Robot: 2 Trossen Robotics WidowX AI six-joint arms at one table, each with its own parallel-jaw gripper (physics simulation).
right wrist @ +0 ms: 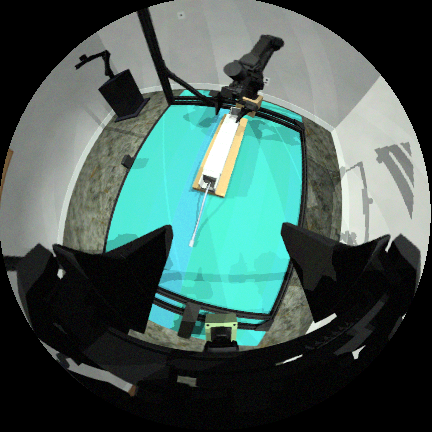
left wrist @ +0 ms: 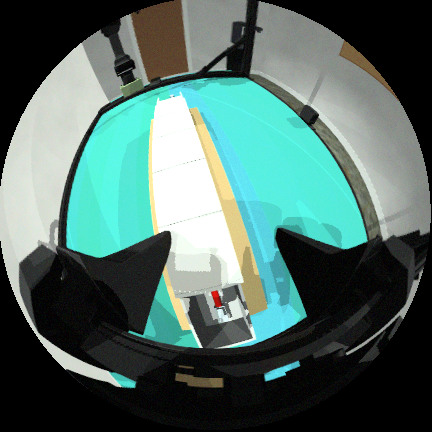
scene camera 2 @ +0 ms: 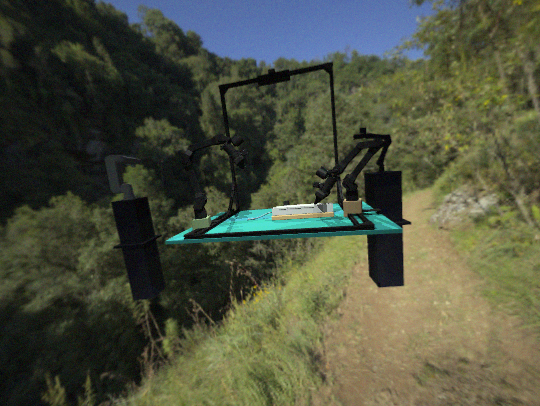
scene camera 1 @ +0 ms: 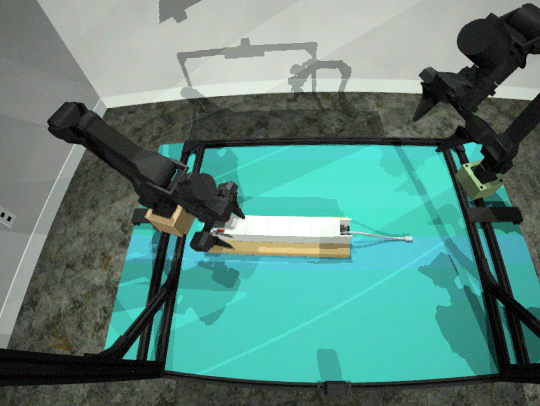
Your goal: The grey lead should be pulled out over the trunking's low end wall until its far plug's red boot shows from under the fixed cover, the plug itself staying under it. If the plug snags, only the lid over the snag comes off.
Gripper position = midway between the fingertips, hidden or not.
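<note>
Right gripper [scene camera 1: 424, 135] open, holding nothing; left gripper [scene camera 1: 238, 232]; trunking [scene camera 1: 339, 246]. Right gripper [right wrist: 228, 229], left gripper [right wrist: 225, 118], trunking [right wrist: 219, 182]. Left gripper [left wrist: 224, 235], trunking [left wrist: 242, 297]. Trunking [scene camera 2: 326, 210].
</note>
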